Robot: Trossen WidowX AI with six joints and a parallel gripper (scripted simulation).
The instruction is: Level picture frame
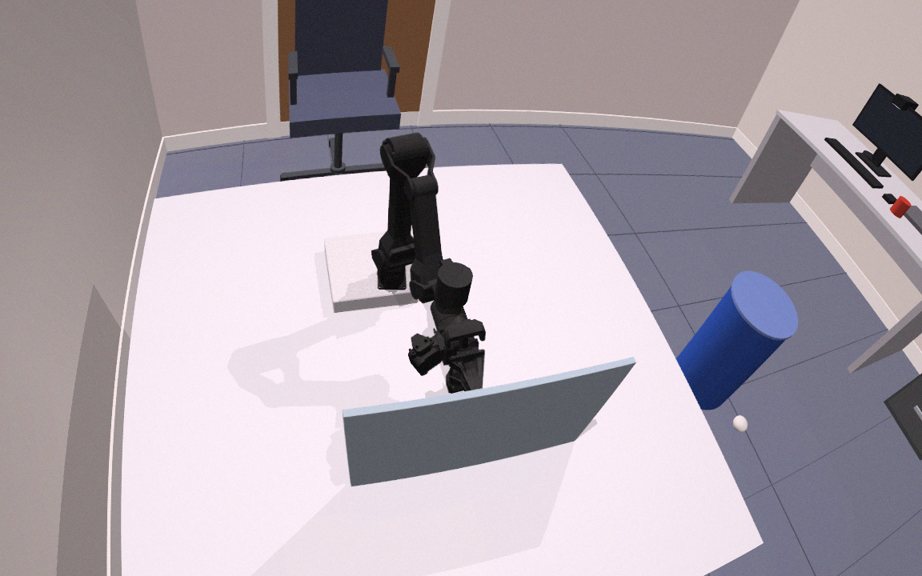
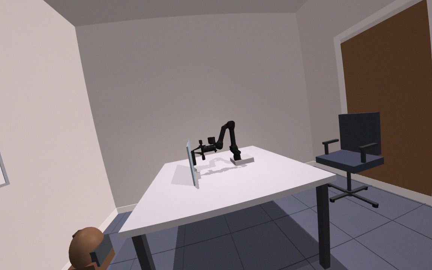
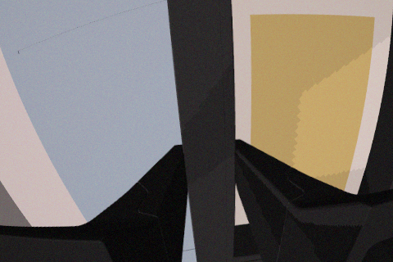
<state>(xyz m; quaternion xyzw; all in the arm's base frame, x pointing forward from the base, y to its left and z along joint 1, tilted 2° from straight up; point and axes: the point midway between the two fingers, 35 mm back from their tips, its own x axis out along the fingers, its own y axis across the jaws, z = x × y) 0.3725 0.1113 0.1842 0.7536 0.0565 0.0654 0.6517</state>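
My gripper tip is 1 cm short of the picture frame, 1 cm to the right of it and 5 cm above it. The rest, counted from my gripper tip: wall panel 2 cm ahead, 2 cm to the left, 6 cm below.
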